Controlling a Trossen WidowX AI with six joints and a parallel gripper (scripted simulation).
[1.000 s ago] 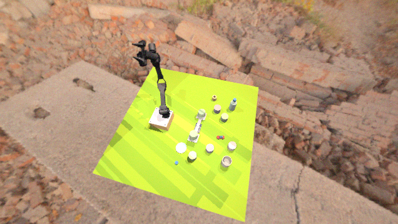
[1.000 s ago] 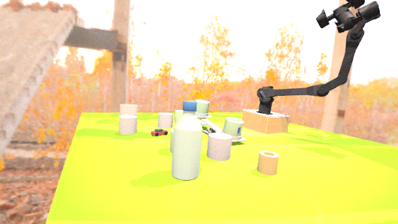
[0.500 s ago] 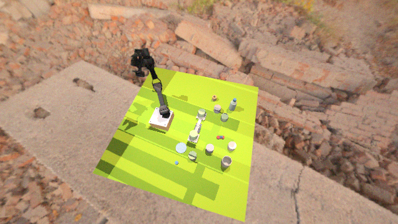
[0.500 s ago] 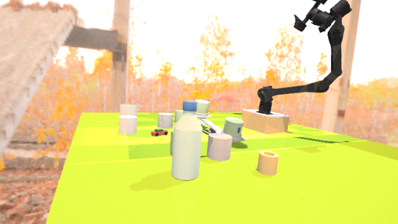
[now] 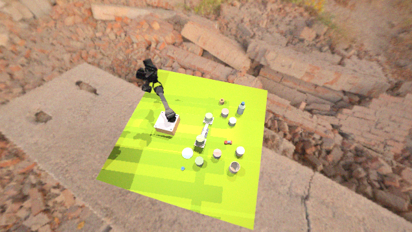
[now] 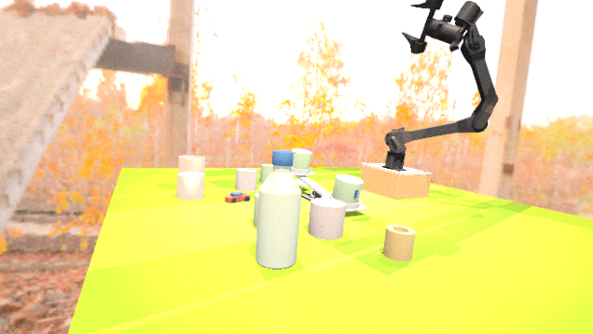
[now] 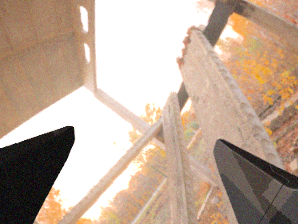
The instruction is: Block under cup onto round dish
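Now: gripper tip 59 cm above the pale grey-green block, 37 cm short of it and 15 cm to the right of it. Also, from my gripper tip: balance beam 60 cm below, 36 cm ahead, 2 cm to the left; small red toy car 62 cm below, 59 cm ahead, 4 cm to the right; pale blue round dish 63 cm below, 25 cm ahead, 21 cm to the right.
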